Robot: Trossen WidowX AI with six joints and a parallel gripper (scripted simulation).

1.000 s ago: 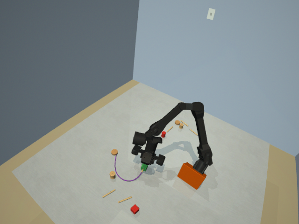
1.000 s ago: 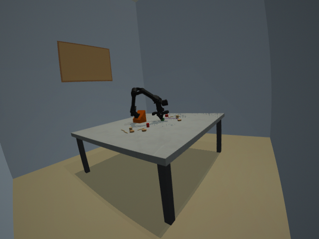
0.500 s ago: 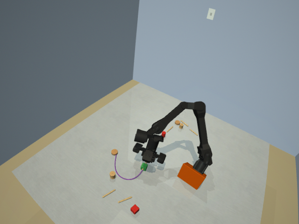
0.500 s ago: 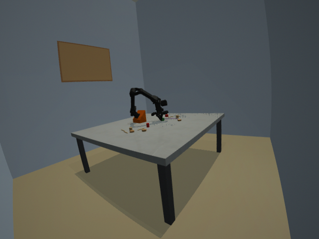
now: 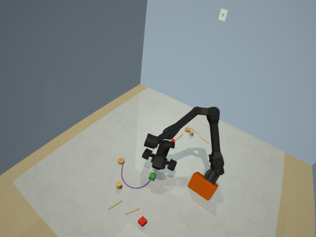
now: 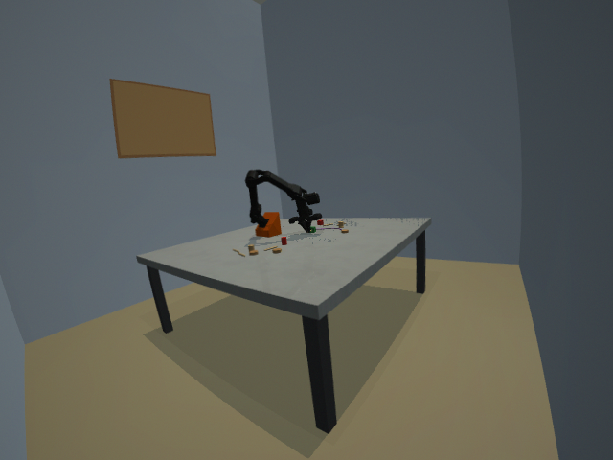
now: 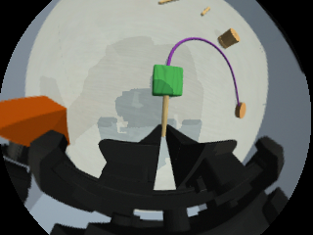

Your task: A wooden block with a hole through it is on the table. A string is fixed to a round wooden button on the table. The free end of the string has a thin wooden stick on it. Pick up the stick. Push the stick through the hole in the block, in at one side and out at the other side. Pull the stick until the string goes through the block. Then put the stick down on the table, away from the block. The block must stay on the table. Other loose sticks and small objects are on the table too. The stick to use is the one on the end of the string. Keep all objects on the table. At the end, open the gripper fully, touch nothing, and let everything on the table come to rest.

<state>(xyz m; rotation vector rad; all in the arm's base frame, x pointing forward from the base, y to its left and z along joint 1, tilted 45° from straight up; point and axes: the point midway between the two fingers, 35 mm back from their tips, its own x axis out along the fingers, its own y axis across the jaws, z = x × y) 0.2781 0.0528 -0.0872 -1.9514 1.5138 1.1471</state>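
The green block is 20 mm behind my gripper tip, 60 mm to the left of it and 10 mm above it. Also, from my gripper tip: red cube: 160 mm behind, 270 mm to the left, 10 mm above; then thin wooden stick: 10 mm behind, 40 mm to the left, 10 mm above; then red cylinder: 60 mm ahead, 230 mm to the right, 10 mm above.
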